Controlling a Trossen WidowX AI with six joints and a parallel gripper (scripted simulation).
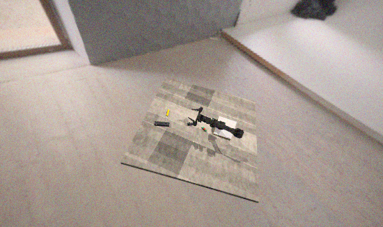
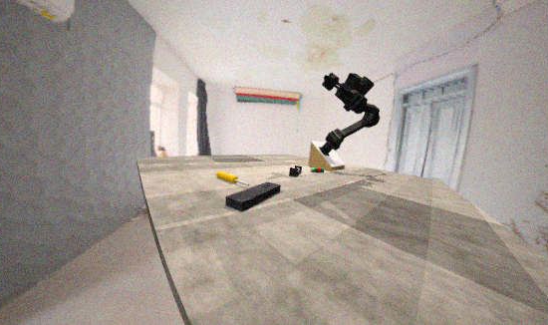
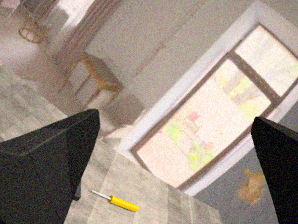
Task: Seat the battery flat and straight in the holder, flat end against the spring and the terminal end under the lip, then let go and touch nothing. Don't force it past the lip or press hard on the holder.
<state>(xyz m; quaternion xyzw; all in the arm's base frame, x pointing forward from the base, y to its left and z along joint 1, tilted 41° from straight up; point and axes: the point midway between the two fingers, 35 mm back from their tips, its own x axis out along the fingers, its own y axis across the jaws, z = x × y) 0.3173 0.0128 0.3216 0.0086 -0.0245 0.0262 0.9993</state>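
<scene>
The battery lies 180 mm behind my gripper tip, 150 mm to the right of it and 350 mm below it. The rest, counted from my gripper tip: black rectangular block: 270 mm ahead, 350 mm below; yellow screwdriver: 280 mm ahead, 130 mm to the right, 350 mm below.
</scene>
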